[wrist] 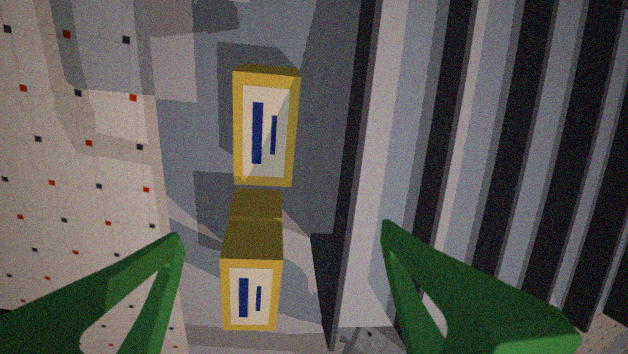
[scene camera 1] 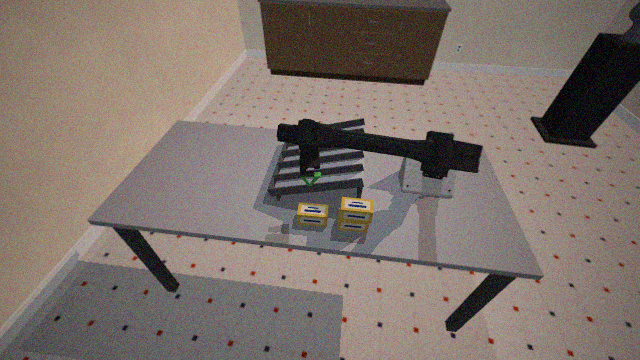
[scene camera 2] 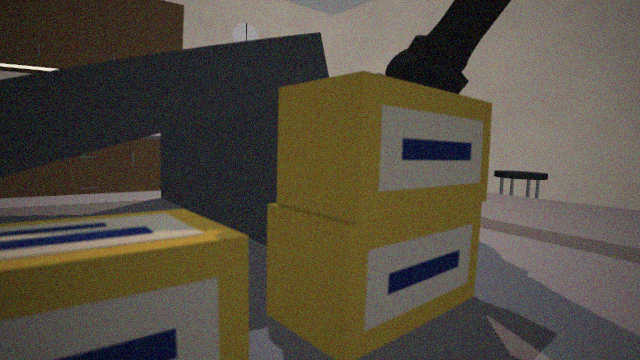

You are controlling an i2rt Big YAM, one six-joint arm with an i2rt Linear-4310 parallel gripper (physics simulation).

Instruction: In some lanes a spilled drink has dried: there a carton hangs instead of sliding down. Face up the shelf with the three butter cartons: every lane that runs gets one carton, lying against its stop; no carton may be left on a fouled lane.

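Places are measured from the arm's base along level axes (x ahead, y left, z up), in millimetres.
Pixels of known places: gripper, fingertip midpoint: (wrist: pixel 280 236) (scene camera 1: pixel 309 175).
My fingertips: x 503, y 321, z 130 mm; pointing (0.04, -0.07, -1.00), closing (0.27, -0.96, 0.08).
For each thing: its top centre in the pictures, then the offset to it from my fingertips. Level surfaces: height alone.
- single yellow butter carton, top centre: (scene camera 2: pixel 42 235) (wrist: pixel 264 135) (scene camera 1: pixel 312 209) dx -16, dy +13, dz -174 mm
- upper carton, top centre: (scene camera 2: pixel 394 93) (wrist: pixel 250 299) (scene camera 1: pixel 357 204) dx -187, dy +4, dz -110 mm
- lower carton, top centre: (scene camera 2: pixel 384 201) (wrist: pixel 254 254) (scene camera 1: pixel 353 214) dx -181, dy +5, dz -174 mm
- table, surface height: dz -239 mm
A single yellow butter carton (scene camera 1: pixel 312 215) (scene camera 2: pixel 232 295) (wrist: pixel 263 130) lies on the table in front of the shelf. To its right, an upper carton (scene camera 1: pixel 356 210) (scene camera 2: pixel 322 150) (wrist: pixel 251 295) is stacked on a lower carton (scene camera 1: pixel 353 226) (scene camera 2: pixel 317 265) (wrist: pixel 256 204). The sloping dark shelf (scene camera 1: pixel 320 189) (scene camera 2: pixel 220 105) has several parallel lanes with dark dividers. I see no carton in the lanes that show, and no dried spill can be made out. My green-fingered gripper (scene camera 1: pixel 311 181) (wrist: pixel 280 236) is open and empty, above the shelf's front side, with its fingers pointing down. The arm hides part of the back lanes.
The arm's pale base plate (scene camera 1: pixel 427 187) stands on the table (scene camera 1: pixel 480 220) to the right of the shelf. The table's front edge runs close in front of the cartons. A brown cabinet (scene camera 1: pixel 355 42) stands far behind on the floor.
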